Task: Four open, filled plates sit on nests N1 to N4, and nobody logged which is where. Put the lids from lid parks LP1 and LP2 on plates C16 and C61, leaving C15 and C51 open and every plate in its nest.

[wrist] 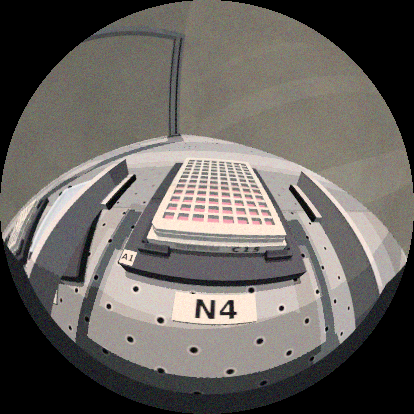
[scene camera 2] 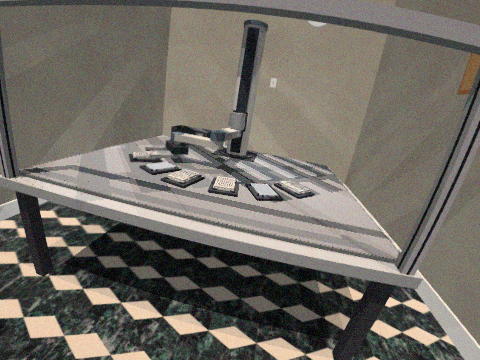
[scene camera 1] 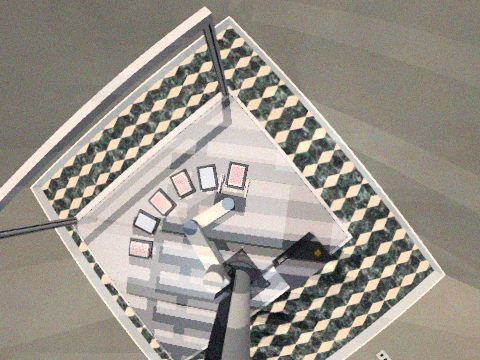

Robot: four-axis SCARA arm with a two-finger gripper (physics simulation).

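Pixels of known places: gripper, between the fingertips: [wrist: 214, 168] [scene camera 2: 147, 152] [scene camera 1: 235, 176]; arm's base, origin of its link: [scene camera 2: 235, 155] [scene camera 1: 238, 279].
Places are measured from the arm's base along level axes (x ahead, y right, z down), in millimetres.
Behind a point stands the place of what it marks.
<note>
My gripper [scene camera 1: 234, 184] {y 406, x 532, z -53 mm} [scene camera 2: 156, 152] {y 406, x 532, z -53 mm} [wrist: 214, 168] {y 406, x 532, z -53 mm} is open and empty, its fingers on either side of nest N4 [wrist: 210, 267] {y 354, x 489, z -25 mm} and above the table. An open plate [scene camera 1: 237, 174] {y 423, x 534, z -35 mm} [scene camera 2: 144, 156] {y 397, x 571, z -37 mm} [wrist: 217, 200] {y 392, x 516, z -36 mm} with pink wells sits in N4; its front label reads C15. A pale blue lid [scene camera 1: 207, 177] {y 262, x 640, z -31 mm} [scene camera 2: 160, 166] {y 255, x 655, z -31 mm} [wrist: 59, 207] {y 256, x 648, z -31 mm} lies on the neighbouring park, partly hidden by the left finger in the wrist view. Other open plates are a second [scene camera 1: 182, 183] {y 113, x 712, z -39 mm} [scene camera 2: 183, 177] {y 96, x 744, z -35 mm}, a third [scene camera 1: 161, 202] {y -75, x 704, z -38 mm} [scene camera 2: 224, 184] {y -85, x 734, z -39 mm} and a fourth [scene camera 1: 140, 248] {y -382, x 558, z -39 mm} [scene camera 2: 296, 188] {y -402, x 590, z -37 mm}; their codes are unreadable. Another pale lid [scene camera 1: 146, 222] {y -243, x 667, z -31 mm} [scene camera 2: 263, 190] {y -251, x 689, z -31 mm} lies between the last two.
The nests and parks form an arc around the arm's column [scene camera 1: 239, 310] {y 66, x 36, z -431 mm} [scene camera 2: 250, 75] {y -27, x 77, z -562 mm}. A dark box-like object [scene camera 1: 305, 250] {y 454, x -63, z -127 mm} stands near the table edge beside the column. A raised frame rail [scene camera 1: 115, 85] {y 283, x 1017, z -620 mm} [scene camera 2: 300, 20] {y -255, x 1011, z -579 mm} and its posts [scene camera 1: 216, 60] {y 696, x 1004, z -370 mm} [wrist: 174, 90] {y 696, x 1003, z -230 mm} stand at the table's edge.
</note>
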